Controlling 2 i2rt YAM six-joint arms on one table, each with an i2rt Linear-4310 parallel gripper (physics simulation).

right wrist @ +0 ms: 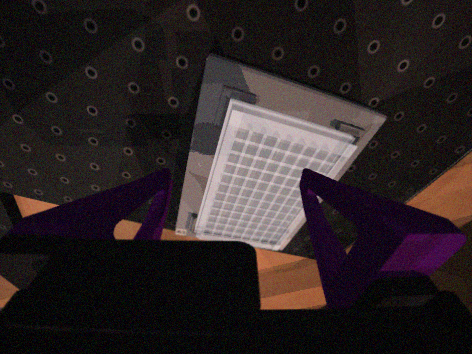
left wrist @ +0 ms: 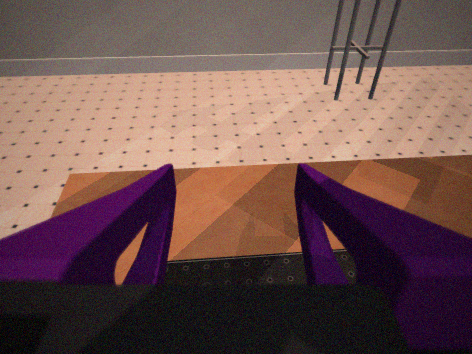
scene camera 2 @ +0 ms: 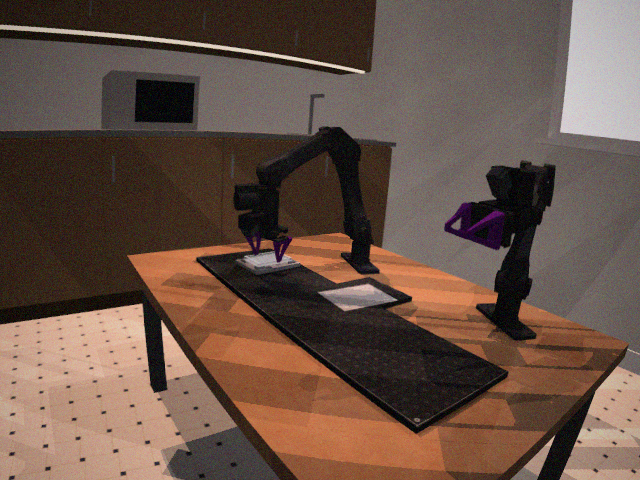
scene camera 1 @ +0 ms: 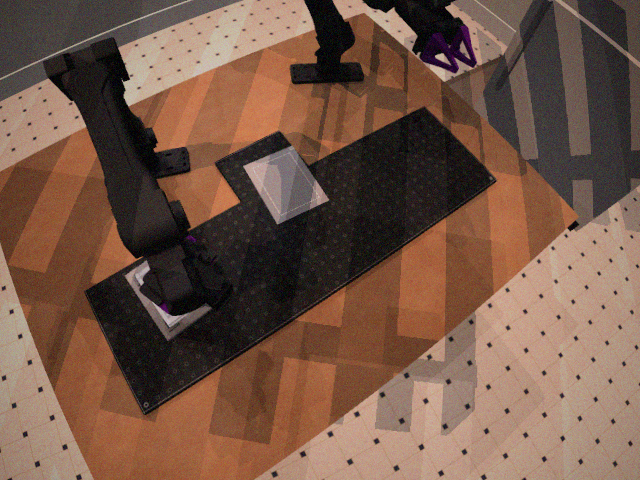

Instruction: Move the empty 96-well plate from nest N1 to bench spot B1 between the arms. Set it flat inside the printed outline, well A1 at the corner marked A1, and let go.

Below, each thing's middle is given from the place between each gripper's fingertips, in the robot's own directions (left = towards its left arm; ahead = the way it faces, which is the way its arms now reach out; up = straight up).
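Counting from my left hand, I find the white well plate (right wrist: 252, 194) 66 cm to the right of it, 6 cm behind it and 25 cm below it. The grey nest (scene camera 1: 193, 317) is likewise 66 cm to the right of my left hand and 6 cm behind it, but 26 cm below it.
From my right hand, the white well plate is 20 mm behind, 30 mm to the right and 10 mm below. The grey nest sits 30 mm to the right of my right hand and 20 mm behind it, and it is 20 mm below that hand.
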